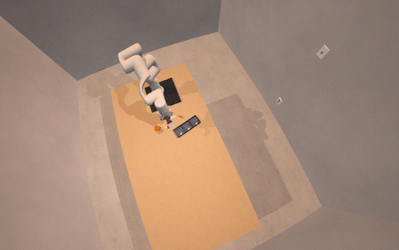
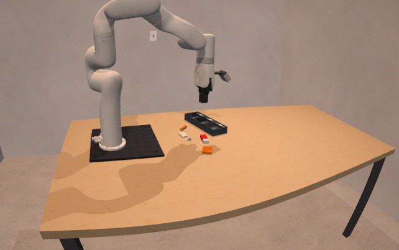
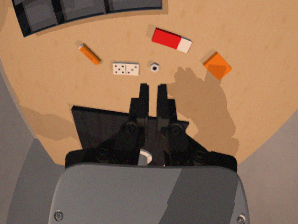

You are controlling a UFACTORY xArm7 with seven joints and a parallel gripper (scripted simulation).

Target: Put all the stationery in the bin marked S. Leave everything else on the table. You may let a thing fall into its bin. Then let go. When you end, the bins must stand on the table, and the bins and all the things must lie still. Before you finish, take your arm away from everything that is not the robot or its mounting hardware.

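Now: hand 70 mm short of the dark bin tray, 130 mm to the right of it and 170 mm above it. Round my hand: white flat piece 70 mm behind, 40 mm to the left, 180 mm below; eraser 40 mm to the right, 180 mm below; grey nut 60 mm behind, 10 mm to the right, 180 mm below.
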